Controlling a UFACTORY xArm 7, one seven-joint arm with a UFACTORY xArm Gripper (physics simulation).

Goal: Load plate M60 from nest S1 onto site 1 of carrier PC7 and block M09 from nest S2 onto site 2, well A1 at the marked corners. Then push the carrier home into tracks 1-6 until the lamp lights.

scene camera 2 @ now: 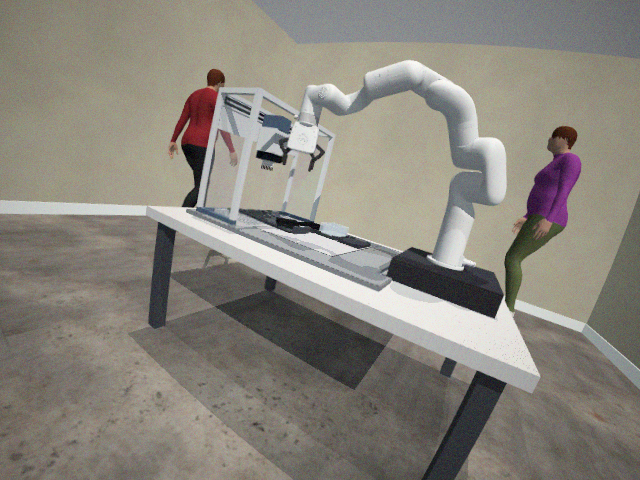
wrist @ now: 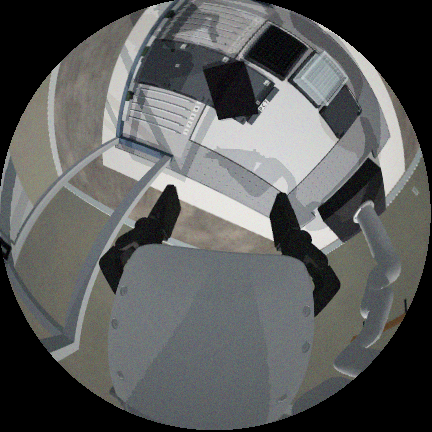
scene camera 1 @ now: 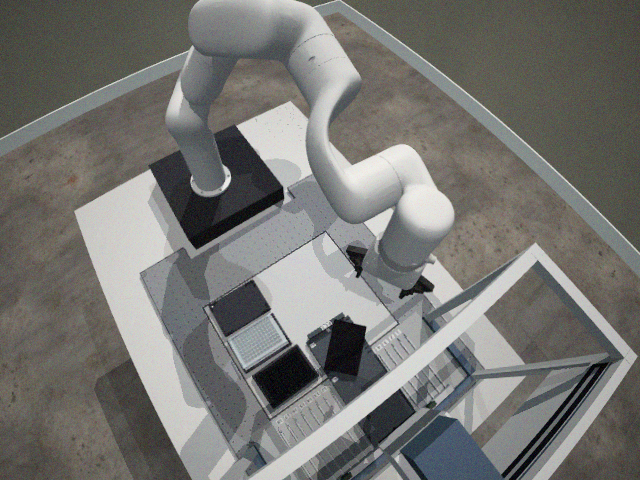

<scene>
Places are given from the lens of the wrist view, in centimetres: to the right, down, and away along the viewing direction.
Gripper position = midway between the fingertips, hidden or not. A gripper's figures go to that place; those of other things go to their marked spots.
gripper [wrist: 225,199]: 1, -1, 12
dark carrier [wrist: 174,65]: -9, -32, 15
white well plate [wrist: 321,77]: 22, -28, 9
</scene>
